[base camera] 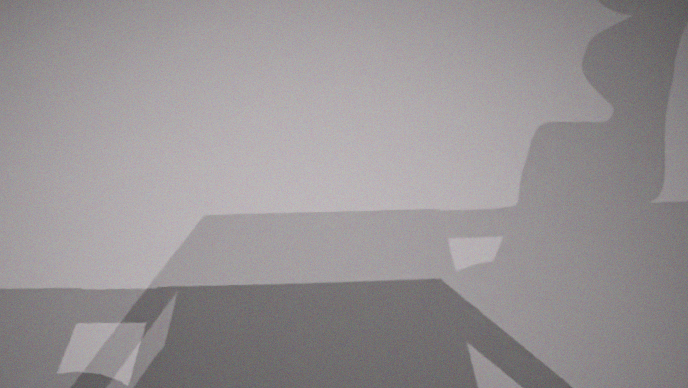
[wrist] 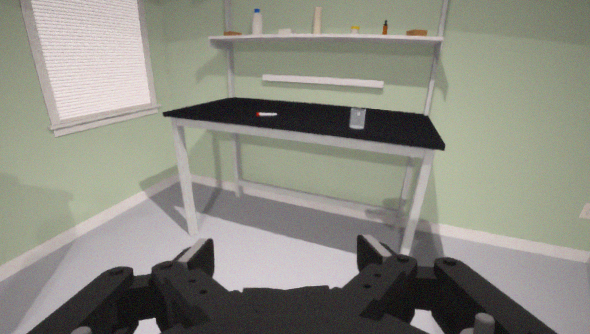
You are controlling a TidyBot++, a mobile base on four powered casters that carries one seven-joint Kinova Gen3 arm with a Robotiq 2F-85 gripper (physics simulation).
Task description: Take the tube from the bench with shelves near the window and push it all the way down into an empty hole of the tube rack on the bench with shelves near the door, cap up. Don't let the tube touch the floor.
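Places are measured from the arm's base along level axes (x left, y back, z up), in centimetres.
Pixels of known places: gripper, between the fingertips: (wrist: 285, 253).
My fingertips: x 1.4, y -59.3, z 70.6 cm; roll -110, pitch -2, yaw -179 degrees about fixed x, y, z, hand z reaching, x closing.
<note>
Ahead of a thing's pixels: the offset from my fingertips to its middle. Level surfaces: height alone.
In the wrist view a white tube @(dz -18.0, dx +12.1, dy -134.0 cm) (wrist: 267, 114) with a red cap at its left end lies on its side on the black top of the bench with shelves @(dz -18.9 cm) (wrist: 300, 120) near the window. My gripper (wrist: 285, 253) is open, its two fingers wide apart at the bottom of the wrist view, at a distance from the bench and the tube. The tube rack and the bench near the door do not show in the wrist view. The base camera view shows grey floor with shadows.
A clear grey container @(dz -14.4, dx -33.3, dy -111.3 cm) (wrist: 357, 118) stands on the right part of the bench top. The shelf @(dz +24.9 cm) (wrist: 325, 38) above holds several bottles and boxes. Bench legs (wrist: 185, 180) (wrist: 417, 200) reach the floor. A window (wrist: 95, 60) with a blind is in the left wall.
</note>
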